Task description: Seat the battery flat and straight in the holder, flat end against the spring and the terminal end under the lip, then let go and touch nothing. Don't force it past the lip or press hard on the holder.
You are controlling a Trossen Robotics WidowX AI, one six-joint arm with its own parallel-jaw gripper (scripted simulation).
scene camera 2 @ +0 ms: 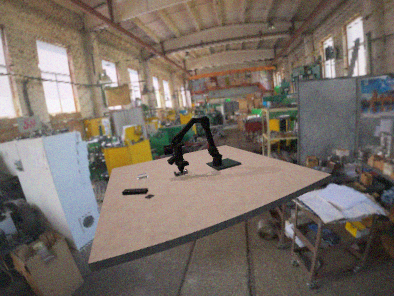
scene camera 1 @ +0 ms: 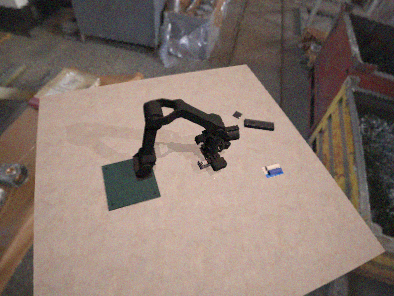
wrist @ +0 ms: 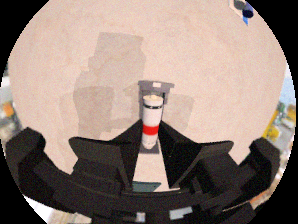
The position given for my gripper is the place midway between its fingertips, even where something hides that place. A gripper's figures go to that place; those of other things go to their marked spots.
Labels:
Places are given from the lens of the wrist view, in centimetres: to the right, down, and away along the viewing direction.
my gripper [wrist: 150, 122]: 0, 1, 10
battery [wrist: 151, 110]: 0, 0, 8

